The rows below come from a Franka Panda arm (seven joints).
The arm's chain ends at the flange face. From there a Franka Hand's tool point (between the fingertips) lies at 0.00 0.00 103.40 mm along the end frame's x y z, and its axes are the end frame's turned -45 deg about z.
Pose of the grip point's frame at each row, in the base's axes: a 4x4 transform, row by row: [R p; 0 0 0 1], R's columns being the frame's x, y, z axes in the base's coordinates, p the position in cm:
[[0.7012 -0.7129 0.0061 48.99], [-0.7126 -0.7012 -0.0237 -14.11], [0.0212 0.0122 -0.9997 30.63], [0 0 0 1]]
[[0.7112 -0.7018 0.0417 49.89], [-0.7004 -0.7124 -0.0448 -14.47], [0.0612 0.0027 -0.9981 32.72], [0 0 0 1]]
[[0.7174 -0.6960 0.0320 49.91], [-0.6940 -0.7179 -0.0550 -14.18], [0.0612 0.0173 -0.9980 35.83], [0 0 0 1]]
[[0.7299 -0.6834 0.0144 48.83], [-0.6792 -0.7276 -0.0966 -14.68], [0.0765 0.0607 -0.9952 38.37], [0 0 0 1]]
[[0.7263 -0.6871 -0.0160 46.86], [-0.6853 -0.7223 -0.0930 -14.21], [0.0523 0.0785 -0.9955 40.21], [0 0 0 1]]
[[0.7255 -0.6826 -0.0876 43.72], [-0.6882 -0.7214 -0.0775 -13.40], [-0.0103 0.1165 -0.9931 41.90], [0 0 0 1]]
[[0.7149 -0.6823 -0.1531 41.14], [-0.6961 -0.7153 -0.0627 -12.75], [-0.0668 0.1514 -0.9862 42.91], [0 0 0 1]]
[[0.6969 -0.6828 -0.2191 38.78], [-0.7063 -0.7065 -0.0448 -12.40], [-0.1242 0.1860 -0.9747 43.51], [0 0 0 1]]
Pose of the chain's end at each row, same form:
[[-0.0083 -0.9999 0.0061 48.93], [-0.9997 0.0081 -0.0237 -13.86], [0.0236 -0.0064 -0.9997 40.97], [0 0 0 1]]
[[0.0066 -0.9991 0.0417 49.46], [-0.9990 -0.0085 -0.0448 -14.01], [0.0452 -0.0414 -0.9981 43.04], [0 0 0 1]]
[[0.0151 -0.9994 0.0320 49.58], [-0.9984 -0.0169 -0.0550 -13.61], [0.0555 -0.0310 -0.9980 46.15], [0 0 0 1]]
[[0.0329 -0.9994 0.0144 48.68], [-0.9948 -0.0342 -0.0966 -13.68], [0.0970 -0.0112 -0.9952 48.66], [0 0 0 1]]
[[0.0277 -0.9994 -0.0160 47.03], [-0.9953 -0.0262 -0.0930 -13.25], [0.0925 0.0185 -0.9955 50.50], [0 0 0 1]]
[[0.0303 -0.9957 -0.0876 44.63], [-0.9967 -0.0235 -0.0775 -12.60], [0.0751 0.0897 -0.9931 52.17], [0 0 0 1]]
[[0.0231 -0.9880 -0.1531 42.72], [-0.9980 -0.0136 -0.0627 -12.10], [0.0598 0.1543 -0.9862 53.11], [0 0 0 1]]
[[0.0100 -0.9756 -0.2191 41.05], [-0.9990 -0.0001 -0.0448 -11.94], [0.0437 0.2193 -0.9747 53.59], [0 0 0 1]]

